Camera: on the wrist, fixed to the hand. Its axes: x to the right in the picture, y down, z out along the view.
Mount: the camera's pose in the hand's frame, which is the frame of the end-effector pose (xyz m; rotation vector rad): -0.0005 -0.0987 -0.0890 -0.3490 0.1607 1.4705
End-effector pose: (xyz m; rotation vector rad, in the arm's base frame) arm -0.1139 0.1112 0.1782 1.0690 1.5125 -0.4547
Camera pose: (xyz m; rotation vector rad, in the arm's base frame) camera -0.2453 0.1305 0.1739 1.6050 0.5554 0.8913
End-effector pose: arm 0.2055 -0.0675 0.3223 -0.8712 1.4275 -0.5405
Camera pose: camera 0.1356 -0.1430 0.4065 0.1357 1.9025 0.7805
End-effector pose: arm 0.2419 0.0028 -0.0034 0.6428 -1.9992 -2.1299
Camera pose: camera 0.2960 -0.0685 -0.1017 -0.5750 -1.1731 -1.2799
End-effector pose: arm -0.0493 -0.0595 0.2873 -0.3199 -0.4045 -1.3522
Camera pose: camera -0.1377 -0.1179 0.2070 -0.6170 0.2360 0.0227
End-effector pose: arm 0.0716 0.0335 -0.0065 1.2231 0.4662 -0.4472
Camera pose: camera 0.0071 0.0912 -0.1074 0.9660 -0.2849 0.9524
